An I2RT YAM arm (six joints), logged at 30 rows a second.
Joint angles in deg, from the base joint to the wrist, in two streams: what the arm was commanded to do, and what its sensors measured. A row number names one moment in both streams.
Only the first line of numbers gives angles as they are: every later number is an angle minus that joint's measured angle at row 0.
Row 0, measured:
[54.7 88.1 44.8 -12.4 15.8 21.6]
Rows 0 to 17, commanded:
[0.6 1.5 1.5 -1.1 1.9 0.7]
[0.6 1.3 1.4 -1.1 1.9 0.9]
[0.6 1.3 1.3 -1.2 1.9 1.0]
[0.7 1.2 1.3 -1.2 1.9 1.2]
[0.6 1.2 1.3 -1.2 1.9 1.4]
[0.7 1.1 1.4 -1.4 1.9 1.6]
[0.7 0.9 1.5 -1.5 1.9 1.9]
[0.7 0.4 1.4 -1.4 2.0 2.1]
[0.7 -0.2 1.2 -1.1 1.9 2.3]
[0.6 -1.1 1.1 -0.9 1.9 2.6]
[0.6 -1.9 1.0 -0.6 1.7 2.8]
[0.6 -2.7 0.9 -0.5 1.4 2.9]
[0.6 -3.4 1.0 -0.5 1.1 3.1]
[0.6 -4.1 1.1 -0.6 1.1 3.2]
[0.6 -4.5 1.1 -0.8 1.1 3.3]
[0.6 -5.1 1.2 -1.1 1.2 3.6]
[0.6 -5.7 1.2 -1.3 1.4 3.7]
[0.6 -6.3 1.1 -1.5 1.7 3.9]
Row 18, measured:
[0.3 -2.1 0.3 -1.2 0.9 2.5]
